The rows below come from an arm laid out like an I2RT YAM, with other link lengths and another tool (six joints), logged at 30 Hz.
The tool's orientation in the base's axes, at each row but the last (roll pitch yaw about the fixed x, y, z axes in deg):
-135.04 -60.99 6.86
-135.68 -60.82 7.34
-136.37 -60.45 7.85
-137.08 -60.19 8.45
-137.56 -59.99 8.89
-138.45 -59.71 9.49
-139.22 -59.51 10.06
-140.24 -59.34 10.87
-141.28 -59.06 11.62
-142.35 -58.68 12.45
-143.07 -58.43 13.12
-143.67 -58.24 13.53
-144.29 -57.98 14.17
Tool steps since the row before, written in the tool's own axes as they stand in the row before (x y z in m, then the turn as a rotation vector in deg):
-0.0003 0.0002 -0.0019 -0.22 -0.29 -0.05
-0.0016 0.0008 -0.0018 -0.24 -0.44 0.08
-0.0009 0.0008 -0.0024 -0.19 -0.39 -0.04
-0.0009 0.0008 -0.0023 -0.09 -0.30 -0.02
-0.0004 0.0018 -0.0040 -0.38 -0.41 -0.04
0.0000 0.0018 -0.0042 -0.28 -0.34 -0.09
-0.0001 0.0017 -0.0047 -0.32 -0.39 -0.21
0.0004 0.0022 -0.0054 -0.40 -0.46 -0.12
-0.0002 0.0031 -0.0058 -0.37 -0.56 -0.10
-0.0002 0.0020 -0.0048 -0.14 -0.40 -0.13
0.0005 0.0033 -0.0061 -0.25 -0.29 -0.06
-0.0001 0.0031 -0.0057 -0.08 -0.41 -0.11
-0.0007 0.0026 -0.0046 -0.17 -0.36 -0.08
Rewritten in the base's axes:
-0.0010 -0.0016 0.0003 -0.33 0.13 -0.08
-0.0012 -0.0020 -0.0010 -0.38 0.32 -0.09
-0.0012 -0.0024 -0.0002 -0.38 0.20 -0.02
-0.0011 -0.0023 -0.0002 -0.26 0.17 0.03
-0.0011 -0.0042 0.0005 -0.49 0.20 -0.18
-0.0010 -0.0044 0.0010 -0.42 0.13 -0.09
-0.0014 -0.0047 0.0012 -0.54 0.07 -0.07
-0.0011 -0.0055 0.0017 -0.58 0.17 -0.15
-0.0011 -0.0064 0.0012 -0.62 0.25 -0.10
-0.0013 -0.0049 0.0012 -0.41 0.15 0.06
-0.0007 -0.0066 0.0019 -0.36 0.12 -0.10
-0.0010 -0.0063 0.0014 -0.38 0.18 0.11
-0.0010 -0.0052 0.0006 -0.37 0.16 0.00

